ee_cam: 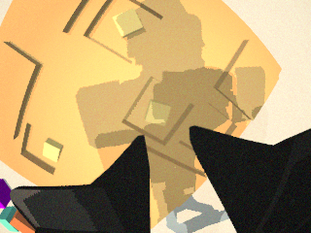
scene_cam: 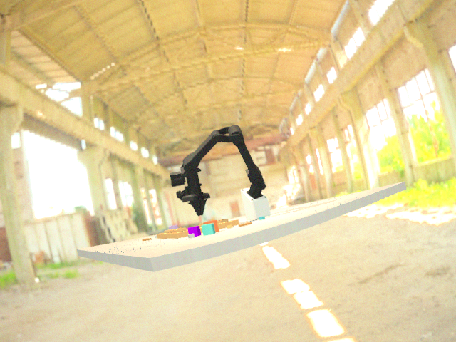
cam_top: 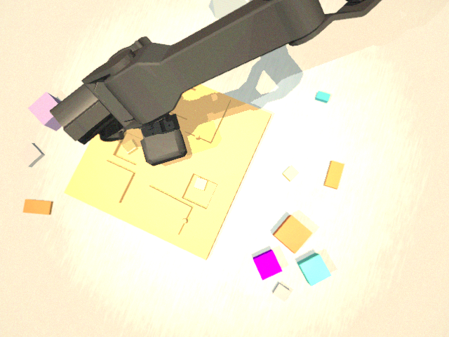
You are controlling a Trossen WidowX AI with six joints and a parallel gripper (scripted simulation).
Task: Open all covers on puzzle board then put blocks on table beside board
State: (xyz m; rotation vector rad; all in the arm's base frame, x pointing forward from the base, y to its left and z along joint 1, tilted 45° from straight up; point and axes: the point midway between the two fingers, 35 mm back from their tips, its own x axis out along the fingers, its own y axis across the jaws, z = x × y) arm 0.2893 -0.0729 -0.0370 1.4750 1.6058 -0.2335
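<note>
The yellow puzzle board lies 50 mm below my gripper tip, 40 mm ahead of it and 10 mm to the right of it. Round my gripper tip: orange cube 260 mm to the left, 150 mm ahead, 50 mm below; then lilac block 230 mm to the right, 50 mm below, 20 mm ahead; then cyan piece 270 mm to the left, 120 mm behind, 60 mm below.
</note>
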